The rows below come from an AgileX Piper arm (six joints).
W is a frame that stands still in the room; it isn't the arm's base.
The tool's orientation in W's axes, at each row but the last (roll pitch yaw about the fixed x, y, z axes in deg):
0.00 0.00 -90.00
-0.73 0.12 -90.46
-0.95 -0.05 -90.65
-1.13 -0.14 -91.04
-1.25 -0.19 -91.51
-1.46 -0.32 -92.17
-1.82 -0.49 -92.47
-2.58 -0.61 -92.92
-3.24 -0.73 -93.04
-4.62 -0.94 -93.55
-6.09 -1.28 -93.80
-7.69 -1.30 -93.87
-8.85 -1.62 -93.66
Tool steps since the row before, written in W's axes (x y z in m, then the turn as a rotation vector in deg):
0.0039 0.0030 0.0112 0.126 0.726 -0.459
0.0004 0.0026 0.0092 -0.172 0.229 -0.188
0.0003 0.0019 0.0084 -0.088 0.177 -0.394
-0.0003 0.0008 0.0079 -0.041 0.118 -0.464
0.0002 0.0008 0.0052 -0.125 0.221 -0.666
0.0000 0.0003 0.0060 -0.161 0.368 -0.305
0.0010 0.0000 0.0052 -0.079 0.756 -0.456
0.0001 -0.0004 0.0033 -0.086 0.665 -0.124
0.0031 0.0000 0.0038 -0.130 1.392 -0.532
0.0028 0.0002 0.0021 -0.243 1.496 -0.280
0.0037 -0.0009 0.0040 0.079 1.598 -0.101
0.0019 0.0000 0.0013 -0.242 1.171 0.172
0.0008 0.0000 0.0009 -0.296 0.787 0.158
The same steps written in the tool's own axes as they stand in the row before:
-0.0030 0.0039 0.0112 -0.726 0.126 -0.459
-0.0026 0.0003 0.0092 -0.227 -0.171 -0.191
-0.0019 0.0001 0.0084 -0.176 -0.083 -0.395
-0.0008 -0.0005 0.0079 -0.118 -0.034 -0.464
-0.0008 0.0001 0.0052 -0.220 -0.116 -0.668
-0.0003 -0.0002 0.0060 -0.363 -0.167 -0.307
0.0000 0.0008 0.0052 -0.756 -0.097 -0.453
0.0004 0.0000 0.0033 -0.661 -0.114 -0.122
-0.0001 0.0029 0.0040 -1.390 -0.174 -0.525
-0.0003 0.0026 0.0023 -1.482 -0.313 -0.282
0.0007 0.0033 0.0044 -1.602 -0.020 -0.068
-0.0001 0.0017 0.0015 -1.148 -0.344 0.153
0.0000 0.0007 0.0010 -0.762 -0.369 0.124

